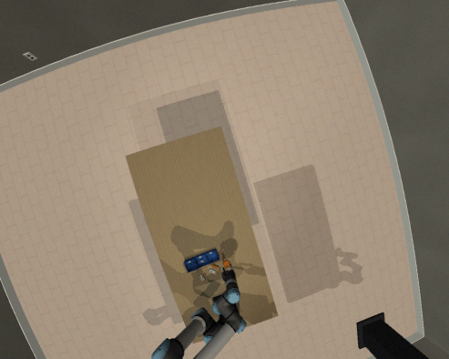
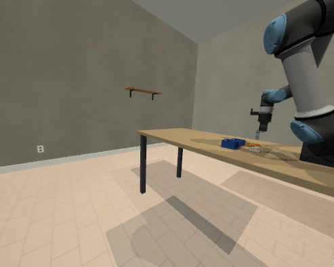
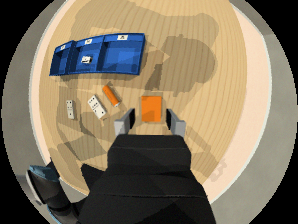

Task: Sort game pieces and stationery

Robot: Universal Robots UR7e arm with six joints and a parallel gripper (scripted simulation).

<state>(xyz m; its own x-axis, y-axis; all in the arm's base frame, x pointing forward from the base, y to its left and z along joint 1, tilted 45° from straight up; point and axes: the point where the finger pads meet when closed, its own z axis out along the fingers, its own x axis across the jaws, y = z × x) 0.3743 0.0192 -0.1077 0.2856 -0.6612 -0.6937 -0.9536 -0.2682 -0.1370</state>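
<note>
The orange block lies 60 mm below my hand. From my hand the other things lie so: orange stick: 90 mm to the left, 60 mm below.
</note>
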